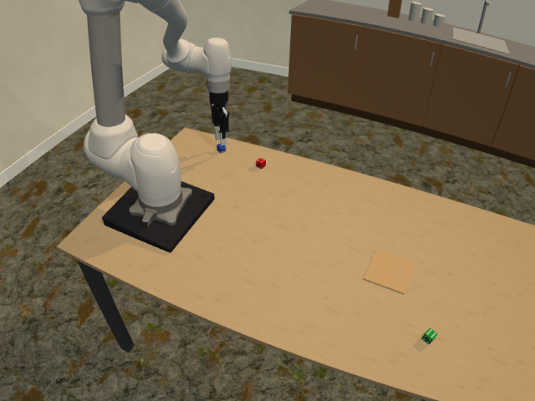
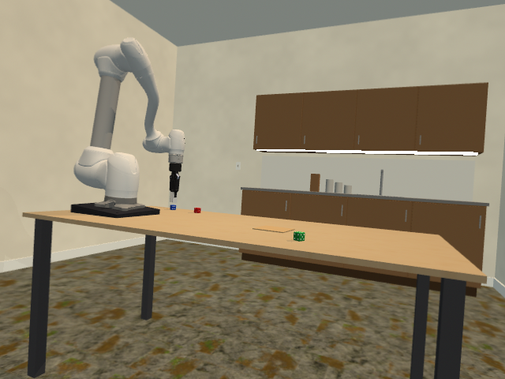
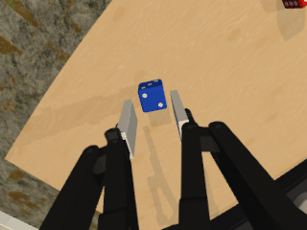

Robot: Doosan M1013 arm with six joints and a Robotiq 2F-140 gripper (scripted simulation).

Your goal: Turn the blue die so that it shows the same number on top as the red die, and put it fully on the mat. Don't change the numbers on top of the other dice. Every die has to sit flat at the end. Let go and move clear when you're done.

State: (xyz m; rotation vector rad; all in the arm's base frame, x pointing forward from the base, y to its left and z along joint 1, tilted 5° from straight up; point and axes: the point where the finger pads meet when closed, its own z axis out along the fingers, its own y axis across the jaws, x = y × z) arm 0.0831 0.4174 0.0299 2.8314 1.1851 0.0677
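My gripper is now 60 mm above the blue die. The rest, counted from my hand: green die 860 mm ahead, 730 mm to the right, 60 mm below; red die 190 mm ahead, 70 mm to the right, 60 mm below; mat 730 mm ahead, 500 mm to the right, 80 mm below.
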